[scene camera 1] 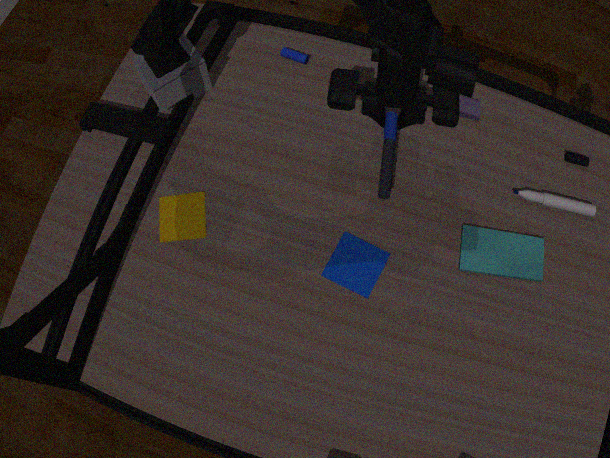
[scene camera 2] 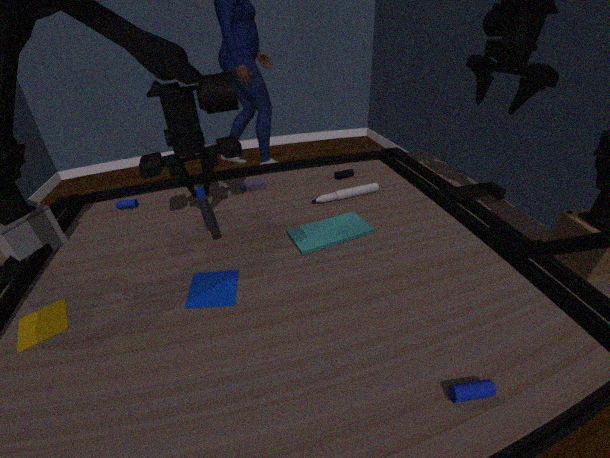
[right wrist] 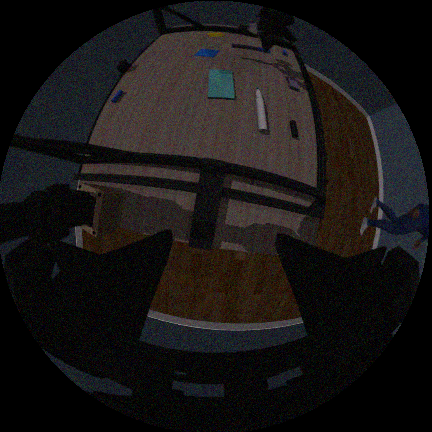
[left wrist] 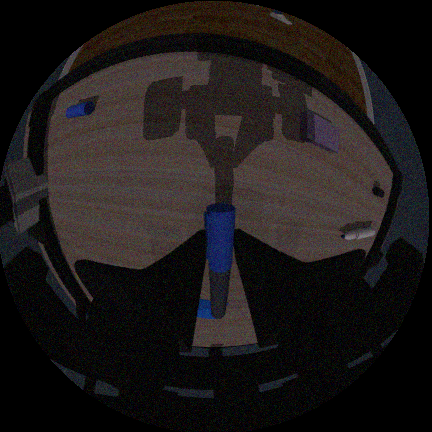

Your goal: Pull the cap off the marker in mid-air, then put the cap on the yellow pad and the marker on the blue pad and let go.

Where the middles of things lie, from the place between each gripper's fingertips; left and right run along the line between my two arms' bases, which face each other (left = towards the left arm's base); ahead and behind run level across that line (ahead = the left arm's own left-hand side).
Scene:
Right now my right hand is 32 cm to the right of the white marker [scene camera 1: 546,199], 20 cm above it and 4 cm past it. Round my right hand: blue pad [scene camera 1: 355,264]: 53 cm to the left, 33 cm behind, 21 cm below; then teal slab [scene camera 1: 485,251]: 35 cm to the left, 20 cm below, 18 cm behind; then yellow pad [scene camera 1: 181,217]: 79 cm to the left, 44 cm behind, 21 cm below.
The blue pad is 19 cm behind my left hand, 8 cm to the right of it and 6 cm below it. Round my left hand: teal slab 26 cm to the right, 5 cm below, 4 cm behind; white marker 29 cm to the right, 10 cm ahead, 5 cm below; yellow pad 29 cm behind, 18 cm to the left, 6 cm below.

